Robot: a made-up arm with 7 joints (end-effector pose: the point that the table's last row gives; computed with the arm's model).
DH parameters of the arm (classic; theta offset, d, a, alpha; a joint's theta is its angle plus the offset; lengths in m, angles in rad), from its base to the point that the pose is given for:
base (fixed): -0.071 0 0 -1.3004
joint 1: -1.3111 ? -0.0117 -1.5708
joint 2: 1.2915 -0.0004 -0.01 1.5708
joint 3: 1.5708 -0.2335 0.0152 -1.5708
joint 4: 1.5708 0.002 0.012 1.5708
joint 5: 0 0.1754 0 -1.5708
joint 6: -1.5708 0 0.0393 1.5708
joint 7: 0 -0.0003 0 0
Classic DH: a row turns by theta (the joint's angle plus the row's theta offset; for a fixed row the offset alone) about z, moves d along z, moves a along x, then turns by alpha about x.
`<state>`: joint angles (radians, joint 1 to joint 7).
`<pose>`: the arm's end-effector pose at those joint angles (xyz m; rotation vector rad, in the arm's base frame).
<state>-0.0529 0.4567 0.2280 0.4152 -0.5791 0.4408 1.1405</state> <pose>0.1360 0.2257 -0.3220 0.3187 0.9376 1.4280</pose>
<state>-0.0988 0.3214 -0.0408 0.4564 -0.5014 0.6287 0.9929</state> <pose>0.1347 0.1347 -0.3654 0.4256 1.2168 0.9402</pose>
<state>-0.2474 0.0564 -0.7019 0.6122 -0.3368 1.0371 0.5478</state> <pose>0.1003 -0.0473 -0.3894 0.7473 1.5399 -0.2144</pose>
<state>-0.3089 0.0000 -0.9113 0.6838 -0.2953 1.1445 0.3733</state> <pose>0.0875 -0.0773 -0.3879 0.9006 1.5941 -0.4955</pose>
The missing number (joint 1, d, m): 0.033
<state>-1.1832 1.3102 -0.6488 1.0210 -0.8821 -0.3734 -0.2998</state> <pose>0.3064 0.3492 0.0198 0.5879 -0.2040 0.1623</pose>
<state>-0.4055 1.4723 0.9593 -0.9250 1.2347 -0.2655 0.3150</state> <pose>0.0870 0.1074 0.1305 -2.1066 1.7098 -0.8608</pose>
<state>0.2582 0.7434 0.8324 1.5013 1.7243 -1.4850 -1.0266</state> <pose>-0.1401 0.3080 -0.2815 0.0923 1.1717 -1.8752</pose>
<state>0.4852 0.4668 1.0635 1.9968 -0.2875 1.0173 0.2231</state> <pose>-0.3068 0.1160 -0.2582 1.1917 -2.1614 -1.2975</pose>
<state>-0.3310 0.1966 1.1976 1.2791 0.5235 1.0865 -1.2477</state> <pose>0.0355 0.1576 -0.4168 -1.7059 1.3944 -0.0676</pose>
